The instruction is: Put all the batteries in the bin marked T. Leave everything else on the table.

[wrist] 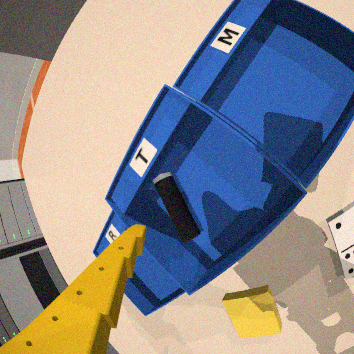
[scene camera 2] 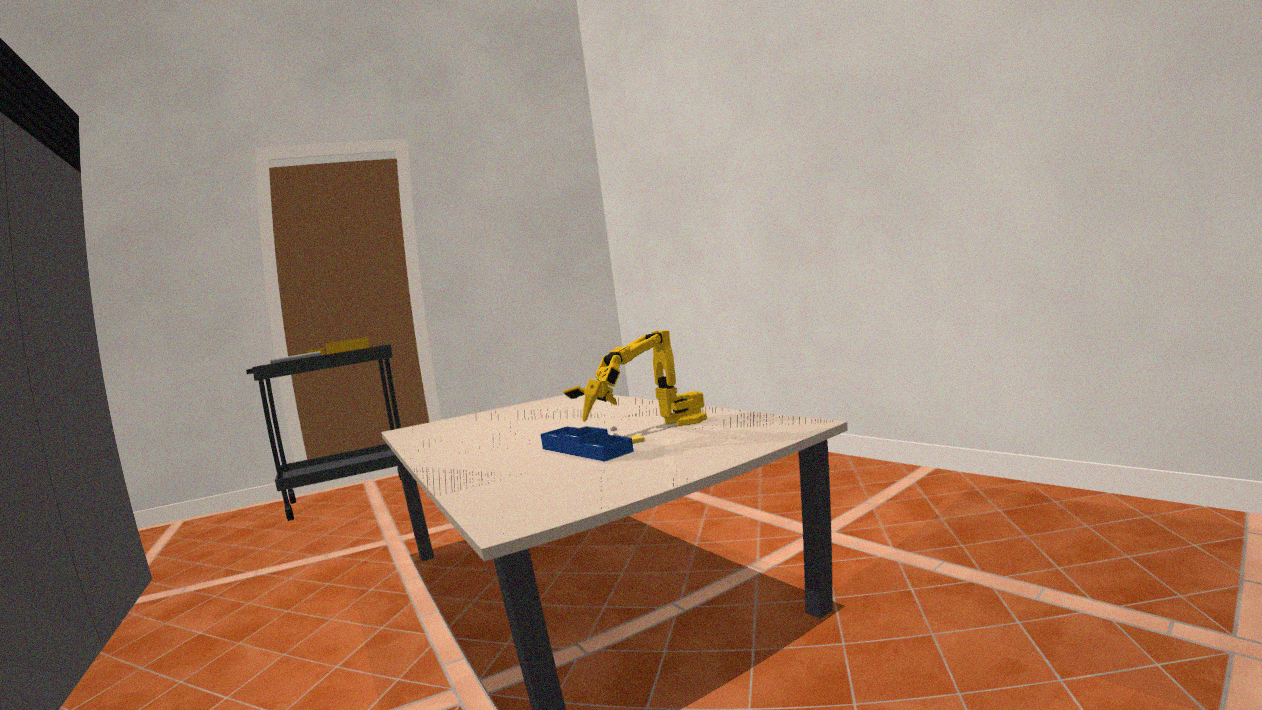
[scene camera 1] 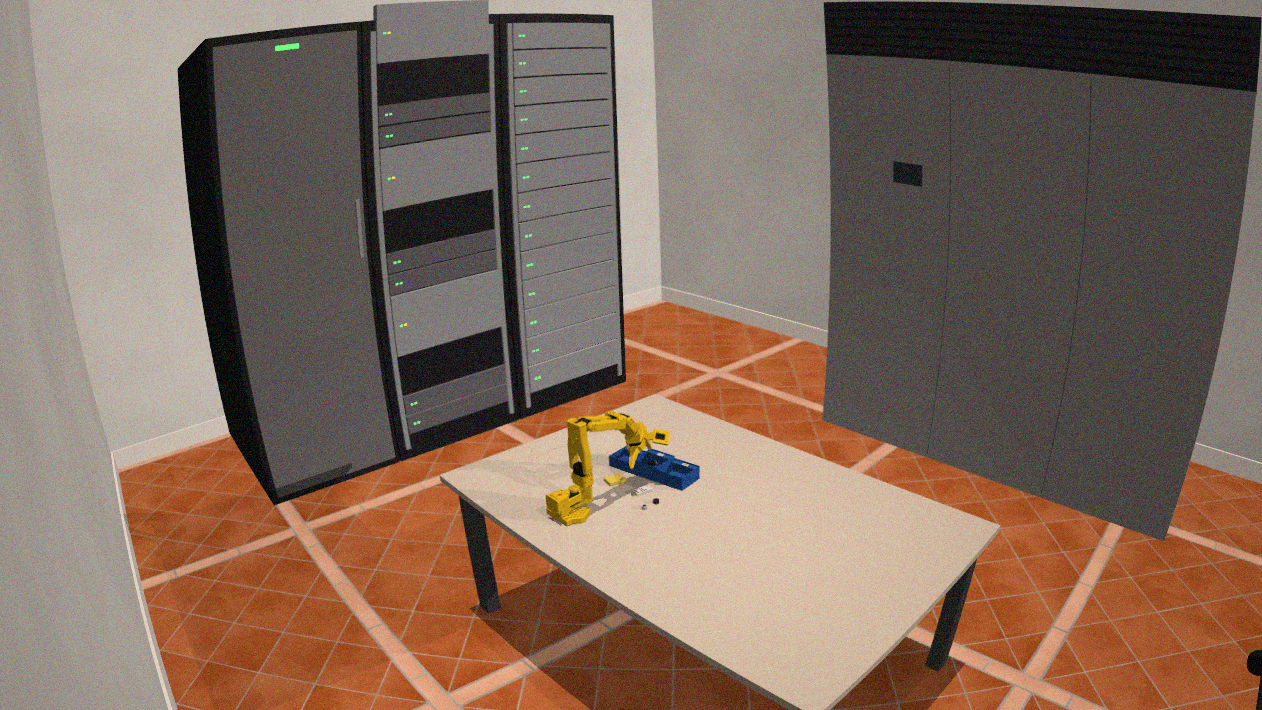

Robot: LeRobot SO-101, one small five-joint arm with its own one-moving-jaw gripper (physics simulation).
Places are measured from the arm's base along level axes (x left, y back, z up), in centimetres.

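Where they show: hand at its tool point: [wrist: 144,236] [scene camera 2: 584,420] [scene camera 1: 649,449]; arm's base at its link origin: [scene camera 2: 679,422] [scene camera 1: 575,511].
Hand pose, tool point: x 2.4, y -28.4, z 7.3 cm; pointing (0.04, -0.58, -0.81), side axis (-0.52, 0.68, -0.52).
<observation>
Things, the pixels of their top centre, and the offset from my tool point. "spot": a spot on its surface instead. Level surfaces: height alone.
- black battery with a grey end, top centre: [wrist: 170,208] dx +1.9, dy -1.1, dz -5.2 cm
- blue T bin at its top centre: [wrist: 177,198] [scene camera 2: 582,431] [scene camera 1: 653,457] dx -0.6, dy -0.7, dz -2.7 cm
- small dark thing at its top centre: [scene camera 1: 656,499] dx -13.3, dy +10.3, dz -6.5 cm
- small grey thing at its top centre: [scene camera 1: 644,505] dx -13.3, dy +14.4, dz -6.5 cm
- R bin at a spot on its surface: [wrist: 112,235] spot: dx +8.2, dy -2.5, dz -4.5 cm
- yellow block at its top centre: [wrist: 252,318] [scene camera 2: 631,437] [scene camera 1: 615,478] dx +2.9, dy +10.2, dz -6.3 cm
- white domino at its top centre: [scene camera 1: 642,489] dx -6.4, dy +8.8, dz -6.6 cm
- table at its surface level: dz -7.3 cm
A black battery with a grey end [wrist: 176,207] shows inside the outline of the blue T bin [wrist: 141,157] [scene camera 1: 648,475], slanted; I cannot tell whether it rests on the bin's floor. The T bin is the middle one of three. My gripper [scene camera 2: 600,410] is open and empty, above the bins. In the wrist view its fixed jaw [wrist: 100,280] shows with its tip near the corner between the T and R bins, and the moving jaw is out of the picture. A small dark thing [scene camera 1: 655,501] and a small grey thing [scene camera 1: 643,506] lie on the table, too small to identify.
The M bin [wrist: 227,37] and R bin [wrist: 112,235] adjoin the T bin on opposite sides. A yellow block [wrist: 254,317] [scene camera 1: 615,479] [scene camera 2: 637,438] lies beside the bins. A white domino [wrist: 345,240] [scene camera 1: 641,490] lies nearby on the table [scene camera 1: 776,547].
</observation>
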